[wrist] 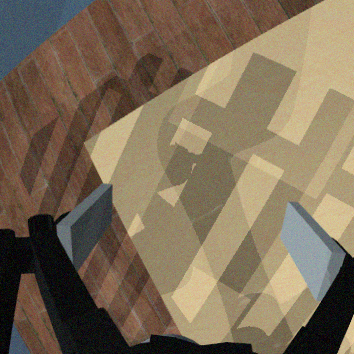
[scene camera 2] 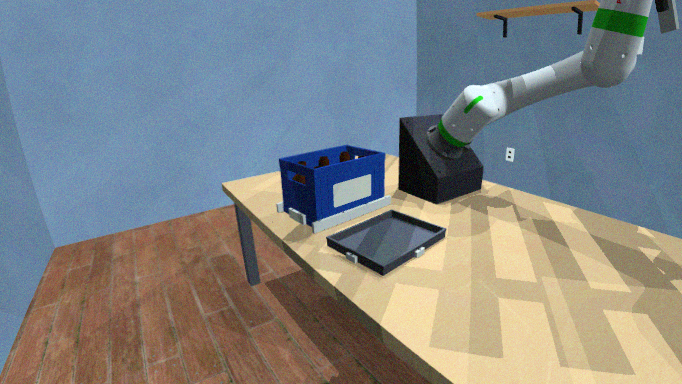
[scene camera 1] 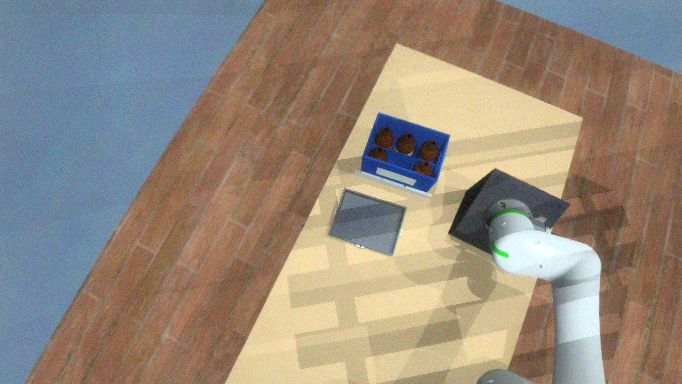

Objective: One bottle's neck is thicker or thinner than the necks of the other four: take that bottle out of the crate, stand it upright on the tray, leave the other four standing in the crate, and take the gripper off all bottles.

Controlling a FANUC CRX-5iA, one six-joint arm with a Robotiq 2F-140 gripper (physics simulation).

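Pixels of known places: gripper, fingertip midpoint: [wrist: 197, 211]; arm's base at its link origin: [scene camera 2: 443, 143] [scene camera 1: 507, 218].
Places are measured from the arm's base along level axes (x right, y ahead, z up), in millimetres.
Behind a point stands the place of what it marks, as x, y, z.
Observation:
A blue crate [scene camera 1: 424, 183] {23, 296, -64} [scene camera 2: 300, 200] {80, 543, -108} stands on the table, with brown bottles upright in it. In scene camera 1, the row away from the tray holds a left bottle [scene camera 1: 384, 138] {121, 496, -50}, a middle bottle [scene camera 1: 406, 145] {129, 410, -52} and a right bottle [scene camera 1: 429, 150] {142, 326, -44}. The row nearer the tray holds a left bottle [scene camera 1: 378, 154] {41, 490, -23} and a right bottle [scene camera 1: 423, 168] {58, 323, -23}, with an empty compartment between them. The necks are too small and blurred to compare. The grey tray [scene camera 1: 367, 222] {-174, 430, -171} [scene camera 2: 385, 242] {-177, 445, -171} is empty beside the crate. My gripper [wrist: 197, 211] {-687, 139, 349} is wide open and empty, high above the table, away from crate and tray.
A light rail [scene camera 1: 393, 183] {4, 398, -147} [scene camera 2: 352, 214] {1, 415, -161} runs along the crate's tray side. Small light blocks [scene camera 2: 352, 257] {-193, 562, -163} touch the tray's edges. The arm's black pedestal [scene camera 1: 535, 195] {81, -34, 75} [scene camera 2: 420, 175] {-6, 127, -94} stands to the right of the crate. A wall shelf [scene camera 2: 537, 10] hangs at the back.

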